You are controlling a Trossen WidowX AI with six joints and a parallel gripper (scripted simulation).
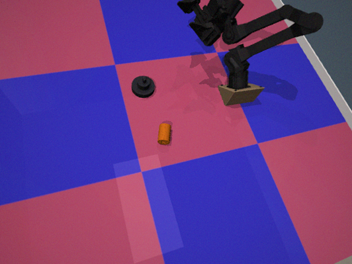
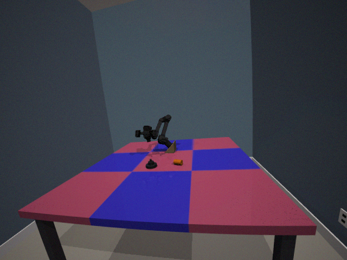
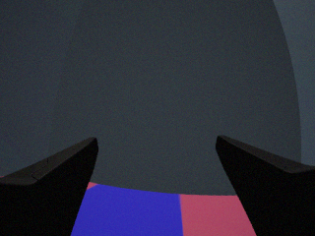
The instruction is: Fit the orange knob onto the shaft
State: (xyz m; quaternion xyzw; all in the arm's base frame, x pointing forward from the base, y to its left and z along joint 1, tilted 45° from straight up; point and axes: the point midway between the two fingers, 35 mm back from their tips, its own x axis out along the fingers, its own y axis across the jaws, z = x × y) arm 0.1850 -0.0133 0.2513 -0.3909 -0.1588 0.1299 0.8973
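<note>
Now: gripper tip 27 cm to the right of the orange knob, 24 cm above it and 13 cm short of it. Round my gripper tip: pedestal 23 cm below, 13 cm ahead, 6 cm to the left.
</note>
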